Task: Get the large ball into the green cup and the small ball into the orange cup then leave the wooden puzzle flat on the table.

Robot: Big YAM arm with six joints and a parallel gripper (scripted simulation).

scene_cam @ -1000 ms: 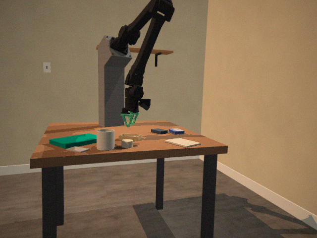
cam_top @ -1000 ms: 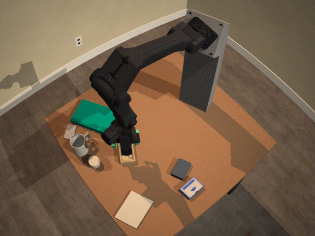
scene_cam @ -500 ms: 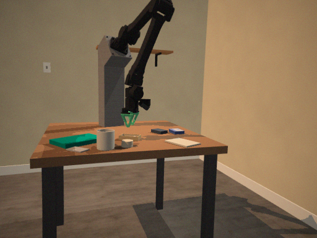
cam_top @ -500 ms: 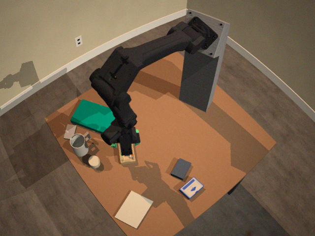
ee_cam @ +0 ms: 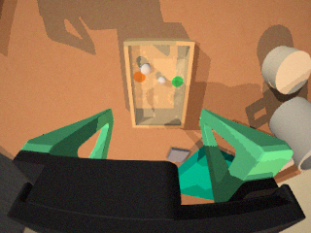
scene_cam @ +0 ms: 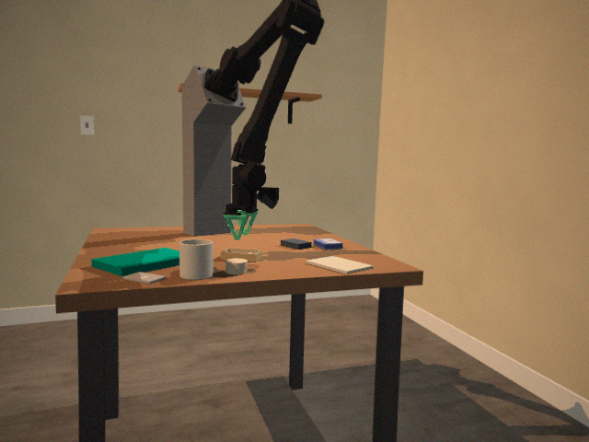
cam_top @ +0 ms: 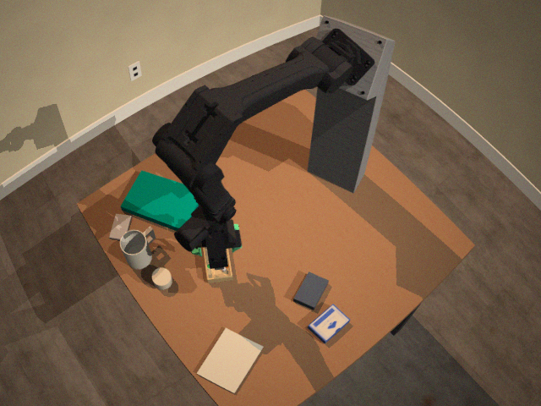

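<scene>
Right now the wooden puzzle is 6 cm below my hand. Round my hand: dark box (19 cm behind, 17 cm to the left, 6 cm below); grey mug (21 cm ahead, 10 cm to the right, 3 cm below); grey cube (1 cm ahead, 14 cm to the right, 7 cm below).
</scene>
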